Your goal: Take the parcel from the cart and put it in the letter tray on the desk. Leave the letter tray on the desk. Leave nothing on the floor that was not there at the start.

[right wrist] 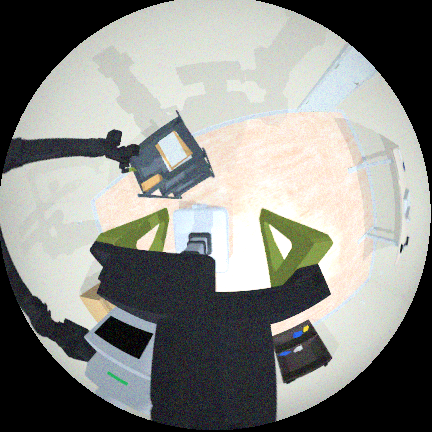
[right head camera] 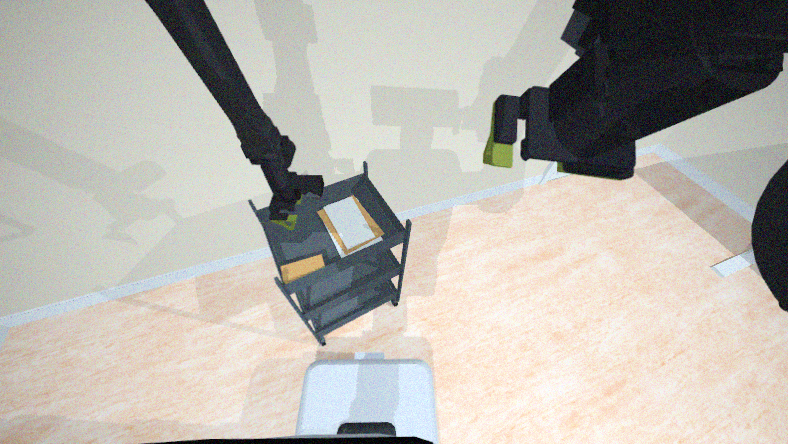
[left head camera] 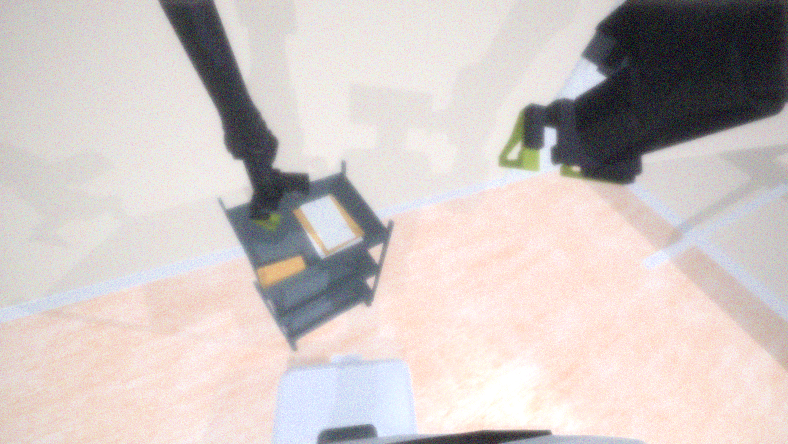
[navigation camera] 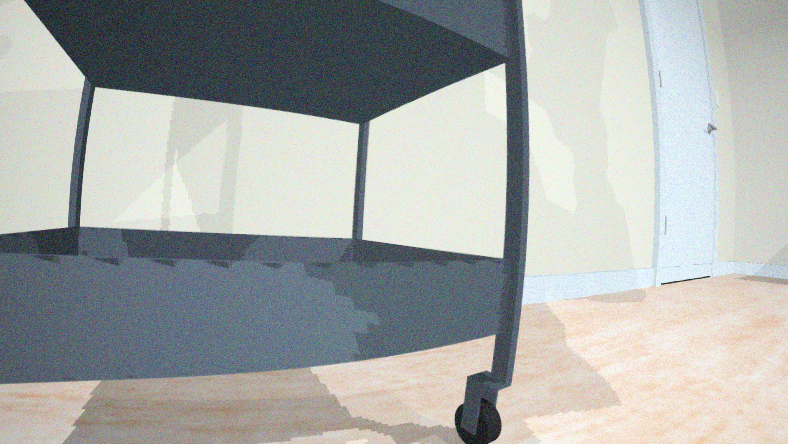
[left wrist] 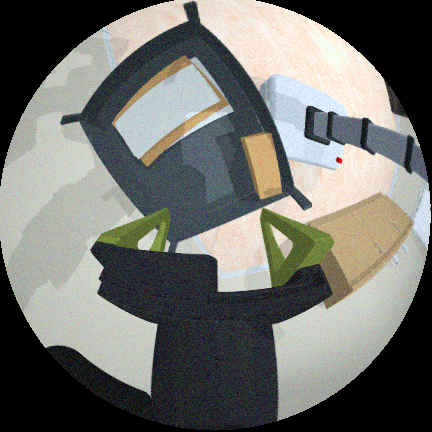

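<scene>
The parcel, a small orange-brown box, lies on the top shelf of the dark grey cart, by its near left corner. My left gripper is open and empty above the left side of that shelf, beyond the parcel and apart from it. My right gripper is open and empty, far to the right of the cart. A white-legged desk shows at the right wrist view's right edge; I cannot make out the letter tray.
Envelopes and papers lie beside the parcel. My white base stands close before the cart, a wall behind it. A cardboard box, a grey machine and a dark trolley stand around.
</scene>
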